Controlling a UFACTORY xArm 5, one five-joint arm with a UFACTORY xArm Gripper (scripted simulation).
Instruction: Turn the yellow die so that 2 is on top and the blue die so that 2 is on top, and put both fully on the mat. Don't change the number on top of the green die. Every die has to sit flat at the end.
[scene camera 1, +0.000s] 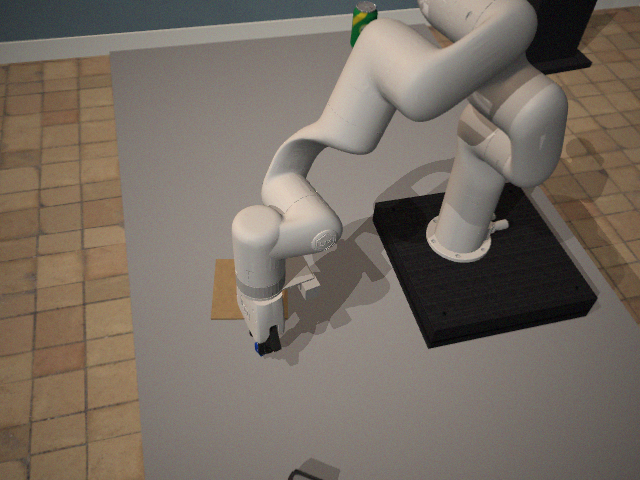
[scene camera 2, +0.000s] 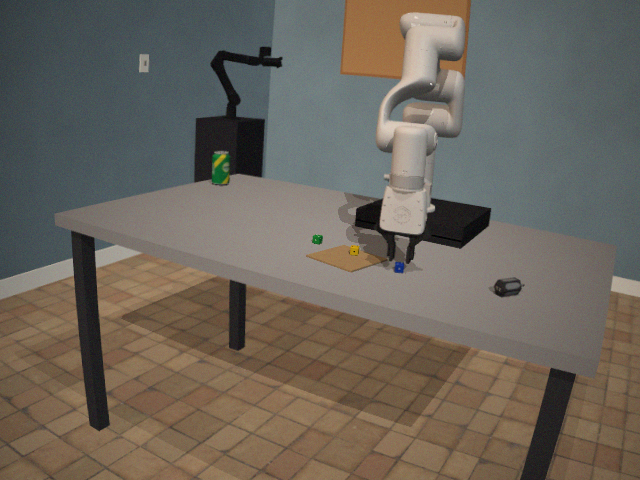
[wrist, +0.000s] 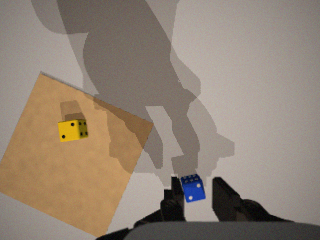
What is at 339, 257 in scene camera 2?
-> A mat.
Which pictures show the mat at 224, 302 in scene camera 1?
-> Scene camera 1, scene camera 2 and the wrist view: all of them.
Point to my gripper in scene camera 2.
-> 399, 260
